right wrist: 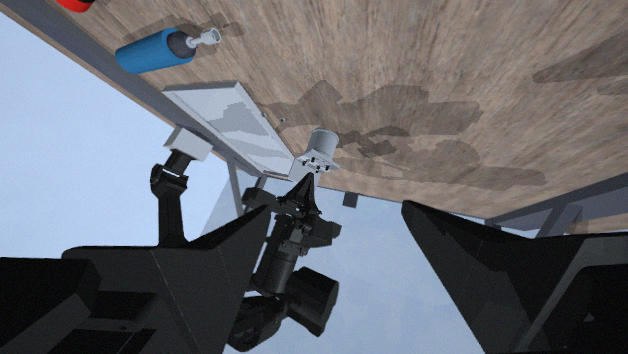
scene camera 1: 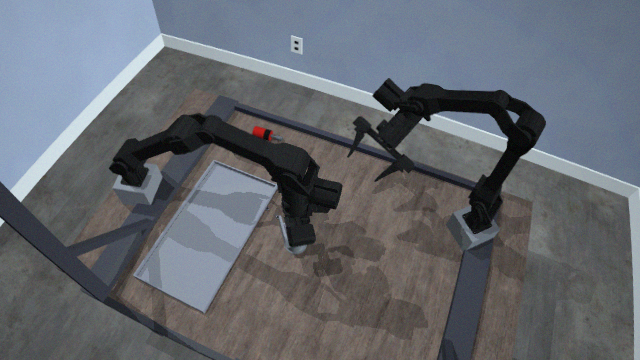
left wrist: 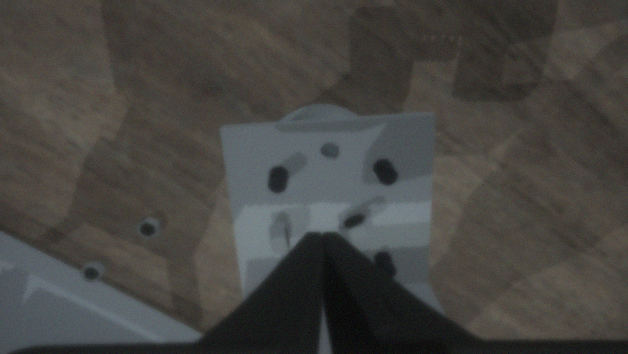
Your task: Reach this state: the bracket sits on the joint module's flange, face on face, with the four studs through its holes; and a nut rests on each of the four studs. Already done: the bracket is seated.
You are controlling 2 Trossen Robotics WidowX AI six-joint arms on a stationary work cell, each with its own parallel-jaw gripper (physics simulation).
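Places are measured from the left arm's base along level axes (x ahead, y left, z up), in millimetres.
Pixels of known places: left gripper, fingertip midpoint: [right wrist: 311,172] [scene camera 1: 296,226] [left wrist: 321,246]; right gripper, fingertip midpoint: [right wrist: 335,208] [scene camera 1: 361,169]; left arm's base, link origin: [right wrist: 183,154] [scene camera 1: 134,176]; right arm's base, link origin: [scene camera 1: 476,221].
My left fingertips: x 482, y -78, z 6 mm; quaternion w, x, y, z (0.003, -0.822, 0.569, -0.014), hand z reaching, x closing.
Observation:
For each thing: its top centre in the pictures, then the offset to it from my left fingertips. "spot": a spot on its surface instead.
- joint module, top centre: [left wrist: 335,230] [right wrist: 314,167] [scene camera 1: 295,231] 6 mm right, 1 mm back, 15 mm down
- shallow grey tray, top centre: [scene camera 1: 208,228] [right wrist: 254,148] 10 mm right, 246 mm back, 74 mm down
- red-handled tool, top centre: [scene camera 1: 267,131] 347 mm left, 152 mm back, 55 mm down
- blue-handled tool, surface spot: [right wrist: 150,52] spot: 263 mm left, 133 mm back, 51 mm down
The pale grey bracket [scene camera 1: 283,232] [left wrist: 325,172] [right wrist: 297,170] sits on the joint module [scene camera 1: 298,250] [left wrist: 322,111] [right wrist: 324,142], flange plate level and other plate upright. Several dark stud ends show through it; one is hidden behind a finger, and nuts on them cannot be made out. Two nuts [left wrist: 148,228] [left wrist: 92,272] [right wrist: 282,120] lie on the table near the tray. My left gripper [left wrist: 321,246] [right wrist: 311,172] is shut and empty, tips together over the bracket; its tips are hidden in the scene view. My right gripper [scene camera 1: 362,168] [right wrist: 335,208] is wide open and empty, high up, away from the bracket.
A shallow grey tray [scene camera 1: 170,270] [left wrist: 30,320] [right wrist: 200,100] lies beside the module. A red-handled tool [scene camera 1: 261,132] [right wrist: 75,4] lies near the back frame bar; a blue-handled tool [right wrist: 150,52] with a socket tip lies near it. The left arm reaches over the tray's end.

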